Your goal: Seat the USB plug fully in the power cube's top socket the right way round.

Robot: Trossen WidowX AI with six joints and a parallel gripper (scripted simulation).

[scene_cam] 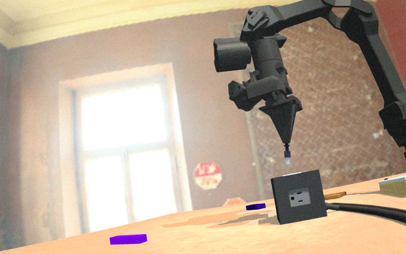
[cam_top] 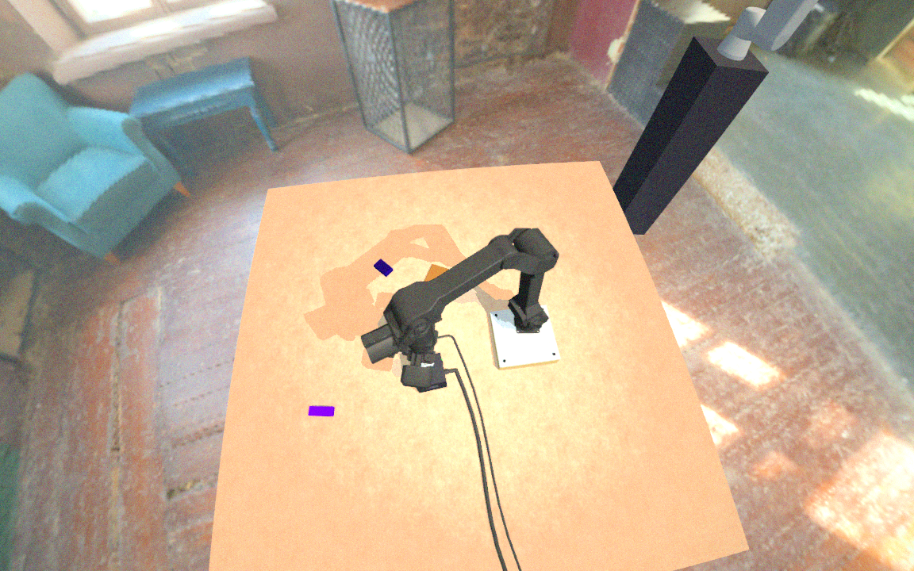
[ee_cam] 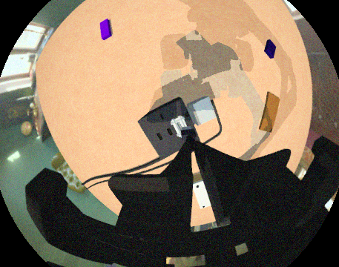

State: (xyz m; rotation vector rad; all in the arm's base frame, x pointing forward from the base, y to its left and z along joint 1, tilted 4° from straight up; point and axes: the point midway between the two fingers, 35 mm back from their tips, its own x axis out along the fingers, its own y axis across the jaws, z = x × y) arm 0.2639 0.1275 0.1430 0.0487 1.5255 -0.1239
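My gripper tip is now 20 mm above the USB plug. The rest, counted from my gripper tip: orange-brown slab: 280 mm to the right, 130 mm below, 40 mm behind; dark blue block: 310 mm to the right, 160 mm ahead, 130 mm below.
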